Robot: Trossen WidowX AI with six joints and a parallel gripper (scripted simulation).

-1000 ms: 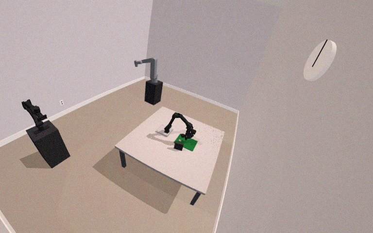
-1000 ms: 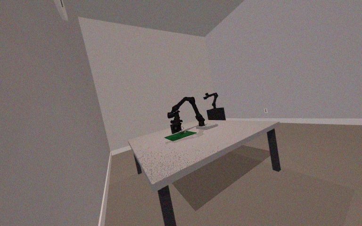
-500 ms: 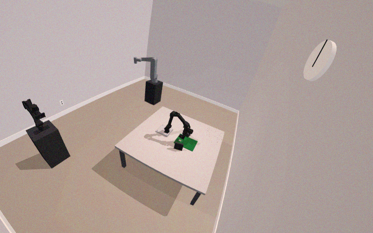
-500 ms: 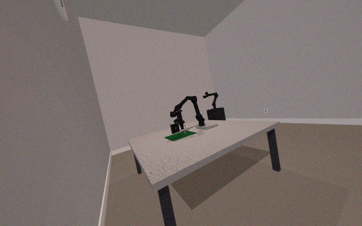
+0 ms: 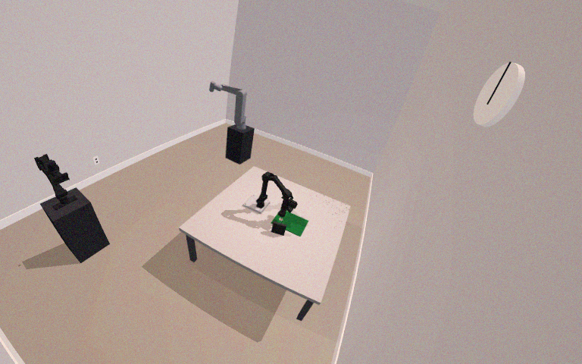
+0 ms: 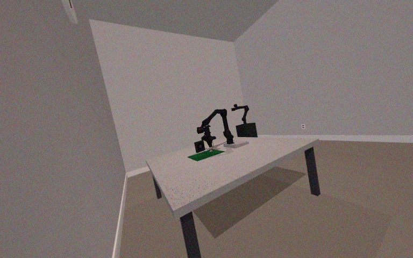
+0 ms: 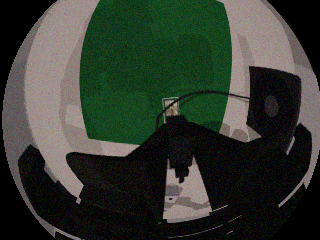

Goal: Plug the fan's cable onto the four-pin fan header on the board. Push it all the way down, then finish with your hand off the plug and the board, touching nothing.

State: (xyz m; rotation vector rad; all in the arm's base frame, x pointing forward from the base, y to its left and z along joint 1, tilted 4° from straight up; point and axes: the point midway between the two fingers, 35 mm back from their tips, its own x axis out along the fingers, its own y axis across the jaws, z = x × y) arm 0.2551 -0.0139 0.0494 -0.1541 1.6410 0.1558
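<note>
Now: the black plug 10 mm behind my gripper tip and 10 mm above it. Also, from my gripper tip: pale header (60 mm below); then black fan (150 mm to the right, 50 mm ahead); then green board (80 mm below, 80 mm ahead, 40 mm to the left).
</note>
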